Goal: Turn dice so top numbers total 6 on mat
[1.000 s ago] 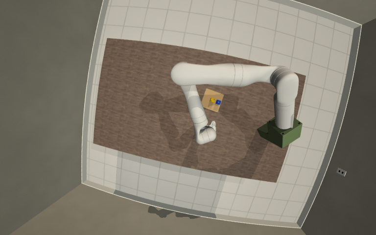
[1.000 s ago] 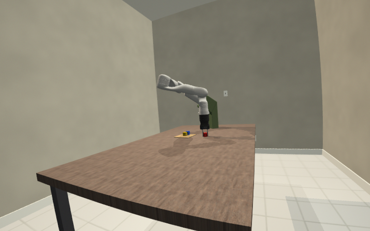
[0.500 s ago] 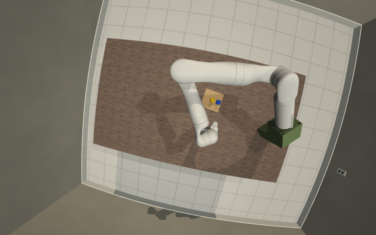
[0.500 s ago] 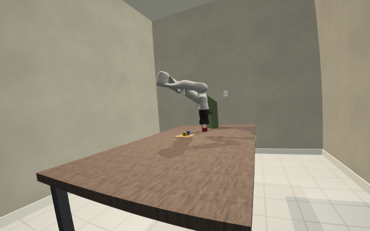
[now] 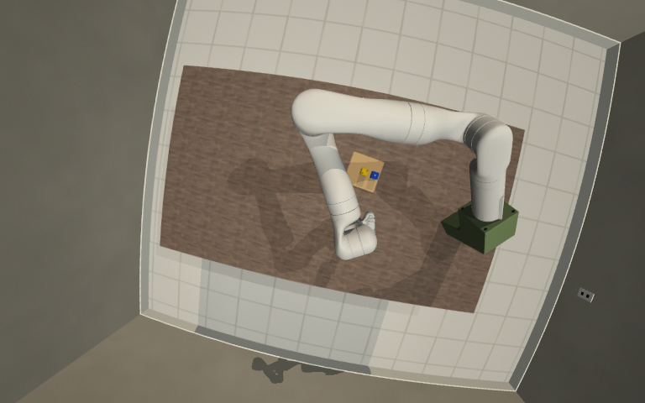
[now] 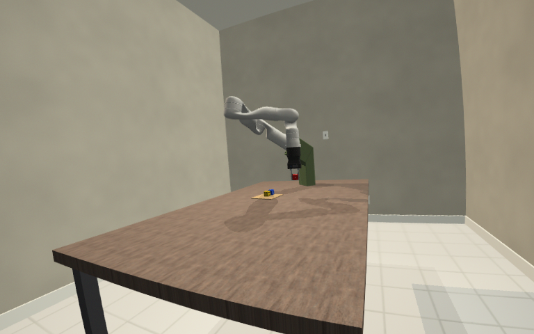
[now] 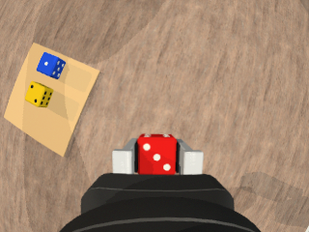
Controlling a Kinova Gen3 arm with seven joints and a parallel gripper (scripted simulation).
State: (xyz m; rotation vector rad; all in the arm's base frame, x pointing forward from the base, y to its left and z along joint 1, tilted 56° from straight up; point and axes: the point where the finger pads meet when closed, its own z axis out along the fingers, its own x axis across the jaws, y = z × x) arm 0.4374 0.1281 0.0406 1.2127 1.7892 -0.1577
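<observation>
Now: the yellow die 18 cm to the right of my hand, 10 cm below it and 4 cm behind it. The rest, counted from my hand: blue die: 17 cm to the right, 10 cm below, 9 cm behind; then tan mat: 18 cm to the right, 12 cm below, 4 cm behind; then red die: right at my hand.
</observation>
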